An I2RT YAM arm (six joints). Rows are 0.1 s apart.
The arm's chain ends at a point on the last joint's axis. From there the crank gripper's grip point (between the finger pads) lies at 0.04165 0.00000 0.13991 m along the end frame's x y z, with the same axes.
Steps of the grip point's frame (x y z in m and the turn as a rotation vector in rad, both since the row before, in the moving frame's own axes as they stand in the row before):
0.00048, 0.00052, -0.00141, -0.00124, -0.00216, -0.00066
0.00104, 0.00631, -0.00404, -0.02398, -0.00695, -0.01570
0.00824, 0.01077, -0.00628, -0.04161, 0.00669, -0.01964
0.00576, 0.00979, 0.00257, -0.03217, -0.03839, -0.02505
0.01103, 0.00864, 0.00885, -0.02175, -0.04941, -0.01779
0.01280, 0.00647, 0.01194, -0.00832, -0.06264, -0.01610
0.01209, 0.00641, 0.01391, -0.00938, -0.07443, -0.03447
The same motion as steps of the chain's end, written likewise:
0.00078, 0.00037, -0.00150, -0.00124, -0.00216, -0.00066
0.00199, 0.00360, -0.00429, -0.02398, -0.00695, -0.01570
0.00726, 0.00578, -0.00589, -0.04161, 0.00669, -0.01964
0.01112, 0.00624, 0.00113, -0.03217, -0.03839, -0.02505
0.01797, 0.00626, 0.00699, -0.02175, -0.04941, -0.01779
0.02164, 0.00590, 0.00961, -0.00832, -0.06264, -0.01610
0.02261, 0.00634, 0.01120, -0.00938, -0.07443, -0.03447

